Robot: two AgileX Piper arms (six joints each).
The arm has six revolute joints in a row. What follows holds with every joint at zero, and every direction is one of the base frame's. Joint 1 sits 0.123 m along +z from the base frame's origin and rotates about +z. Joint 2 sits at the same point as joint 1 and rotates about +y. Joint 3 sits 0.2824 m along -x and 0.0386 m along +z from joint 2 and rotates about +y. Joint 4 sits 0.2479 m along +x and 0.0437 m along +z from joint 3 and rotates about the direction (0.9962, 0, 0.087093). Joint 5 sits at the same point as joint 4 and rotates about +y. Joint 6 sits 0.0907 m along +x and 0.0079 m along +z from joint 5 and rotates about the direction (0.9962, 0, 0.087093). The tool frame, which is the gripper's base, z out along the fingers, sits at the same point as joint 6; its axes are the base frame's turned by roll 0, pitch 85.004 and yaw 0 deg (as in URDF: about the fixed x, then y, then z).
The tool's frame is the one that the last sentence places.
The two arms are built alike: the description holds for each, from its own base.
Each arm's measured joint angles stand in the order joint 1, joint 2, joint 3, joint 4, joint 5, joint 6.
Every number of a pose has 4 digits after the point. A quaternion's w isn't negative.
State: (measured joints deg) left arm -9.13 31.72 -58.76 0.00 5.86 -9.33; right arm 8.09 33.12 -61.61 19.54 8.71 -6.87
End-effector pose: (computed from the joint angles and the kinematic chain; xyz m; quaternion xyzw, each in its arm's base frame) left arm 0.0619 -0.0100 0.4961 -0.0009 0.5286 -0.1362 0.8379; right arm 0.0626 0.0136 0.5051 -0.0010 0.5356 0.1640 0.8284
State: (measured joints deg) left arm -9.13 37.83 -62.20 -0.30 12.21 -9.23; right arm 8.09 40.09 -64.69 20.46 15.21 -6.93
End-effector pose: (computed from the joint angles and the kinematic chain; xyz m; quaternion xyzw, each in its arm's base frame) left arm 0.0942 -0.0152 0.4956 -0.0016 0.5937 -0.1307 0.7940; right arm 0.1013 0.0228 0.5012 -0.0112 0.6070 0.1718 0.7758
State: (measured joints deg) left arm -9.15 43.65 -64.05 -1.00 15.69 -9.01; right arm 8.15 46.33 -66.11 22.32 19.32 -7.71
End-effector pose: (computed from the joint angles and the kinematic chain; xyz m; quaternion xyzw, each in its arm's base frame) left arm 0.1275 -0.0210 0.4886 -0.0028 0.6447 -0.1285 0.7535; right arm 0.1380 0.0313 0.4896 -0.0163 0.6640 0.1810 0.7253
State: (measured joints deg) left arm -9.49 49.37 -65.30 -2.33 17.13 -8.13; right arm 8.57 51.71 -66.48 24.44 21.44 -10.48
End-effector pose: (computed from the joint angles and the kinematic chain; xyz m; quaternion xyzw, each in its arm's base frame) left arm 0.1602 -0.0279 0.4785 -0.0008 0.6832 -0.1299 0.7186; right arm 0.1699 0.0395 0.4741 -0.0298 0.7059 0.1814 0.6840
